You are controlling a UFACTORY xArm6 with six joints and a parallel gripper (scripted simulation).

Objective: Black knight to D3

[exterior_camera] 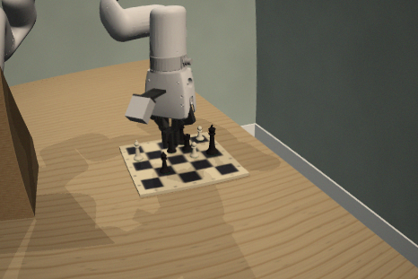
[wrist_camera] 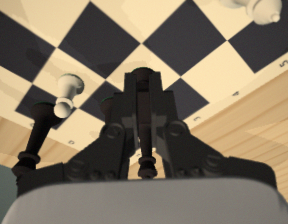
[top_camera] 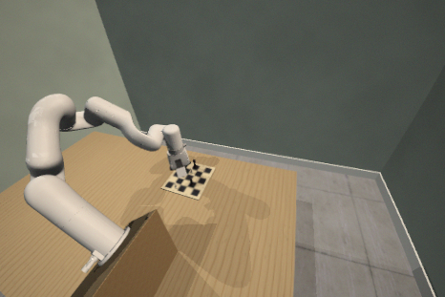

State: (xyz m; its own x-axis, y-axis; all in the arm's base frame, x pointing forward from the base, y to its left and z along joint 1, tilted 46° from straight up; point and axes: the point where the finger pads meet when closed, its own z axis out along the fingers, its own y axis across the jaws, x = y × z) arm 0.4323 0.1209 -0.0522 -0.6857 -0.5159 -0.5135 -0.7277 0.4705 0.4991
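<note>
My gripper is now 40 mm to the left of the chessboard and 40 mm above it. Also, from my hand: black pawn: 40 mm behind, 80 mm to the right, 10 mm below; then white piece: 80 mm behind, 10 mm to the right, 10 mm below.
</note>
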